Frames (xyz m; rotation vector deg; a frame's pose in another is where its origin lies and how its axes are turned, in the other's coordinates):
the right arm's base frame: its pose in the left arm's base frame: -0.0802 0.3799 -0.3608 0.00 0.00 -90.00
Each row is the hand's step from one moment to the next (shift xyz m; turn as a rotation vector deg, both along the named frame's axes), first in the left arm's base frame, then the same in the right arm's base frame.
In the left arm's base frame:
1: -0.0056 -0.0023 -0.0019 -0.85 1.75 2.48
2: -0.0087 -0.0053 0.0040 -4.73 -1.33 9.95
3: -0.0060 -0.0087 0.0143 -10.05 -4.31 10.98
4: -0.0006 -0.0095 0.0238 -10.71 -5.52 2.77
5: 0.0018 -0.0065 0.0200 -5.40 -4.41 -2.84
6: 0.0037 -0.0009 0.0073 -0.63 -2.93 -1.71
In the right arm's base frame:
1: 0.0023 -0.0056 -0.0019 -1.75 -0.85 2.48
2: 0.0053 -0.0087 0.0040 1.33 -4.73 9.95
3: 0.0087 -0.0060 0.0143 4.31 -10.05 10.98
4: 0.0095 -0.0006 0.0238 5.52 -10.71 2.77
5: 0.0065 0.0018 0.0200 4.41 -5.40 -2.84
6: 0.0009 0.0037 0.0073 2.93 -0.63 -1.71

